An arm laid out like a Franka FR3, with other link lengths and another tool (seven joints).
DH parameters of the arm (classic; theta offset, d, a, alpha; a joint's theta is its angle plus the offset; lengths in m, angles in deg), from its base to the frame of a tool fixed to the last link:
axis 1: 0 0.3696 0 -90
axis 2: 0 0 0 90
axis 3: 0 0.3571 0.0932 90
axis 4: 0 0 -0.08 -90
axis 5: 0 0.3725 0 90
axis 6: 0 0 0.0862 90
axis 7: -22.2 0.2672 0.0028 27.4
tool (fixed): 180 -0.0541 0 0
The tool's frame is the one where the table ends.
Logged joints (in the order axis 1, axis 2, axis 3, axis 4, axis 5, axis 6, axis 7), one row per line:
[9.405 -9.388 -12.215 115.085 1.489 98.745 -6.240]
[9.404 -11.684 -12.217 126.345 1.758 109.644 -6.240]
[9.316 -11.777 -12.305 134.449 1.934 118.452 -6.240]
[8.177 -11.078 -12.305 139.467 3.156 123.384 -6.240]
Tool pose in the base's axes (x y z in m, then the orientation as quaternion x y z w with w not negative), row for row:
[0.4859 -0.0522 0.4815 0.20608 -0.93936 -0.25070 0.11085]
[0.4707 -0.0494 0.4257 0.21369 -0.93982 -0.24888 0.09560]
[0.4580 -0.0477 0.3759 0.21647 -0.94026 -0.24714 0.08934]
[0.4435 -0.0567 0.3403 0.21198 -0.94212 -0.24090 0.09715]
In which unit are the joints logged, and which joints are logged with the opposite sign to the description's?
The joints are logged in degrees. Opposite sign: axis 4, axis 5.
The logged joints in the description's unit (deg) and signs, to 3 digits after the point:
[9.405 -9.388 -12.215 -115.085 -1.489 98.745 -6.240]
[9.404 -11.684 -12.217 -126.345 -1.758 109.644 -6.240]
[9.316 -11.777 -12.305 -134.449 -1.934 118.452 -6.240]
[8.177 -11.078 -12.305 -139.467 -3.156 123.384 -6.240]

